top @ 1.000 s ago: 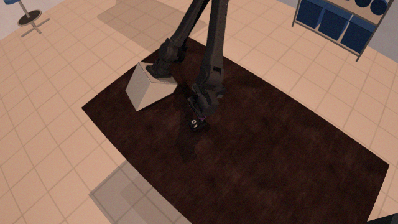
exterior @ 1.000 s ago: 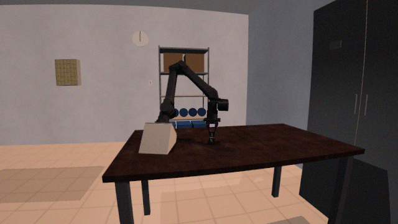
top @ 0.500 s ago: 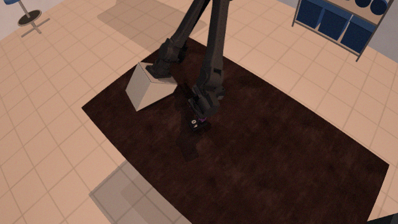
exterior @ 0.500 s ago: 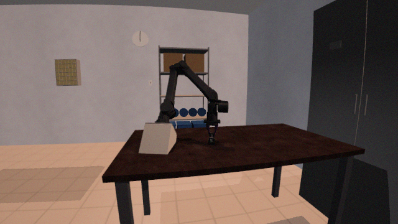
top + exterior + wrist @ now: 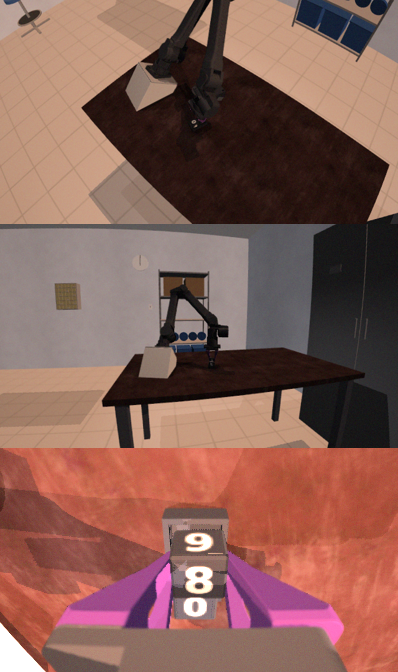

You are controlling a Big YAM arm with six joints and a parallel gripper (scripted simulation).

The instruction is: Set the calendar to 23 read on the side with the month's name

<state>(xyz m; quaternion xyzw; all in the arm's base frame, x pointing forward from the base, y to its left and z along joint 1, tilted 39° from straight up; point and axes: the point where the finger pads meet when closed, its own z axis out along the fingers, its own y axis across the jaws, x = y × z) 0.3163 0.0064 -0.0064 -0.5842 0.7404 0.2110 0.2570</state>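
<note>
Now: the dark tray 3 cm below my hand, 2 cm to the right of it and 1 cm behind it.
</note>
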